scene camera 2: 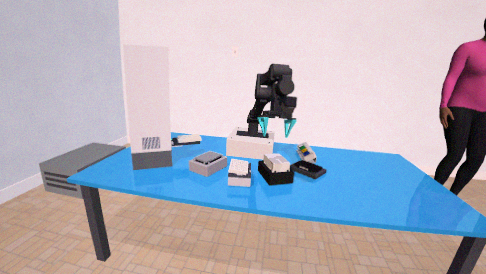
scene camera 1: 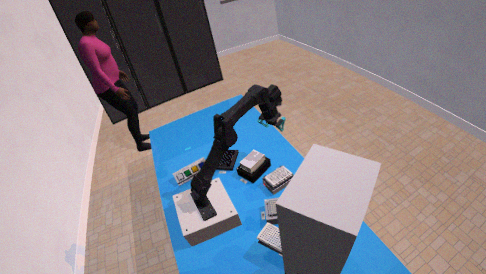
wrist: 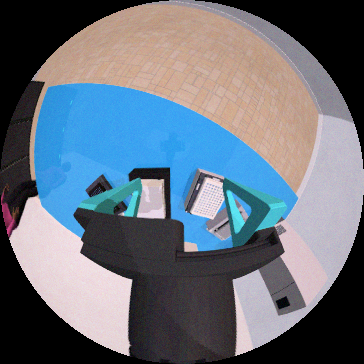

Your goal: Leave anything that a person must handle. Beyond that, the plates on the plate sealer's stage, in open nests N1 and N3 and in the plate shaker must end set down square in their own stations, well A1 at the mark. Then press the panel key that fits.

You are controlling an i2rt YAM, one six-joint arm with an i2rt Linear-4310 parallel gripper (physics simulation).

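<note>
My gripper (scene camera 1: 273,125) (scene camera 2: 275,135) (wrist: 181,181) is open and empty, high above the table. Below it, a white plate (scene camera 1: 252,161) (scene camera 2: 276,162) (wrist: 151,197) sits high on a black station (scene camera 1: 255,176) (scene camera 2: 278,177) (wrist: 165,176). Beside that, a white well plate (scene camera 1: 278,175) (scene camera 2: 240,166) (wrist: 206,198) lies on a light station with a dark edge. A grey station (scene camera 1: 270,209) (scene camera 2: 205,165) (wrist: 215,229) holds a grey plate. Another white plate (scene camera 1: 270,236) (scene camera 2: 187,139) is near the tall cabinet. A dark plate (scene camera 1: 229,158) (scene camera 2: 309,168) lies in a flat nest. Labels and A1 marks are unreadable.
The key panel (scene camera 1: 190,171) (scene camera 2: 305,151) has coloured keys beside the arm base (scene camera 1: 212,220) (scene camera 2: 250,146). A tall pale cabinet (scene camera 1: 330,185) (scene camera 2: 147,95) hides part of the stations in scene camera 1. A person (scene camera 1: 100,60) (scene camera 2: 467,90) stands by the table's end.
</note>
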